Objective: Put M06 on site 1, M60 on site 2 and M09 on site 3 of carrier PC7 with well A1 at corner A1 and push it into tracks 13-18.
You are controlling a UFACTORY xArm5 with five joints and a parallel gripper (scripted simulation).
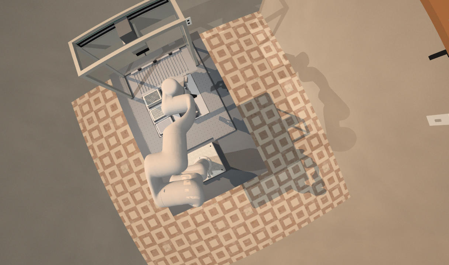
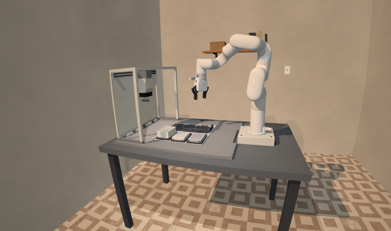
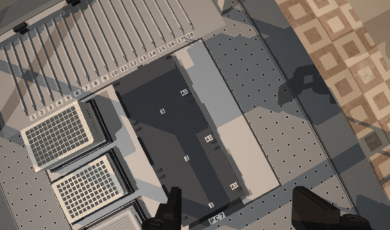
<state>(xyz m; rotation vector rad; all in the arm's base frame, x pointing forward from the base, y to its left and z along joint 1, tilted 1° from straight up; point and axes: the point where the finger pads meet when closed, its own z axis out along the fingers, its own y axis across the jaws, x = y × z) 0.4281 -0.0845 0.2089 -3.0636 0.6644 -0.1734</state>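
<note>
My gripper is now 160 mm short of the deep-well block M09, 240 mm to the right of it and 210 mm above it. The rest, counted from my hand: plate carrier PC7: 70 mm ahead, 50 mm to the left, 220 mm below; white plate: 50 mm ahead, 240 mm to the left, 220 mm below; plate nest S1: 60 mm behind, 230 mm to the left, 230 mm below.
</note>
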